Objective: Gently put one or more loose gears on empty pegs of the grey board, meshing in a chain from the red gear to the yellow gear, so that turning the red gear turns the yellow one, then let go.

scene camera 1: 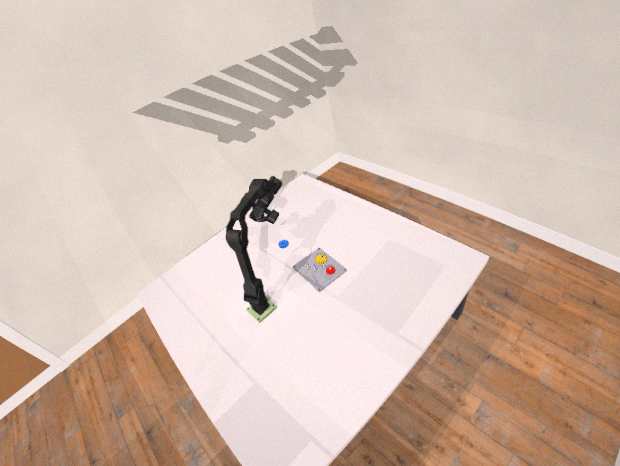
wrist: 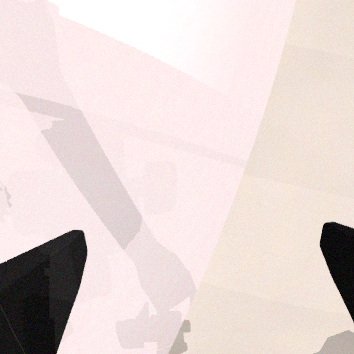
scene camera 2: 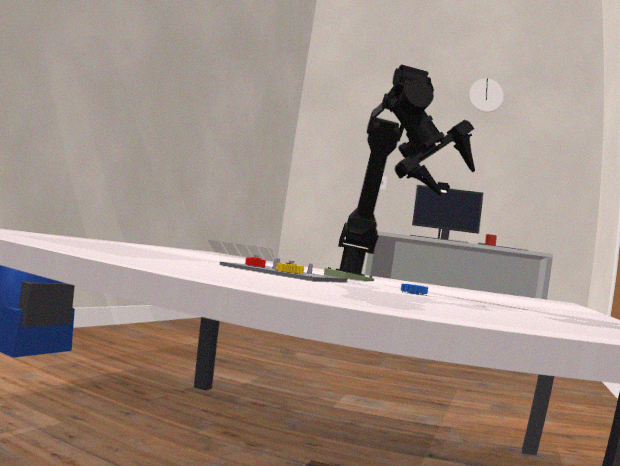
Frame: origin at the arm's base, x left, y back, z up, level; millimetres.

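Seen in the pictures: gripper, between the fingertips: (wrist: 207, 240) (scene camera 2: 457, 183); arm's base, origin of its link: (scene camera 1: 261, 307) (scene camera 2: 350, 273).
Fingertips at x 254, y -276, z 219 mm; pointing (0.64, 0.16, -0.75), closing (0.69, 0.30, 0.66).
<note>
Offsets run from my fingertips to a thing's top centre. Level surfaces: height alone.
A grey board @[dx -326, dy -44, dz -202 mm] (scene camera 1: 319, 285) (scene camera 2: 320, 278) lies flat on the table. A red gear @[dx -386, dy -59, dz -208 mm] (scene camera 1: 330, 270) (scene camera 2: 255, 262) and a yellow gear @[dx -301, dy -89, dz -207 mm] (scene camera 1: 320, 258) (scene camera 2: 290, 268) sit on it, with bare pegs near them. A loose blue gear @[dx -57, dy -62, dz -216 mm] (scene camera 1: 283, 244) (scene camera 2: 414, 289) lies flat on the table, apart from the board. My gripper (scene camera 2: 458, 181) (wrist: 207, 240) is open and empty, high above the table. In the second scene view it is above and to the right of the blue gear. No gear shows in the wrist view.
The white table @[dz -233 mm] (scene camera 1: 300, 340) (scene camera 2: 165, 275) carries the arm's green base plate (scene camera 1: 261, 311) (scene camera 2: 345, 274). A wall (wrist: 300, 150) stands close beyond the table edge in the wrist view. Behind the arm, a cabinet (scene camera 2: 466, 255) bears a monitor (scene camera 2: 448, 207) and a red cup (scene camera 2: 490, 240).
</note>
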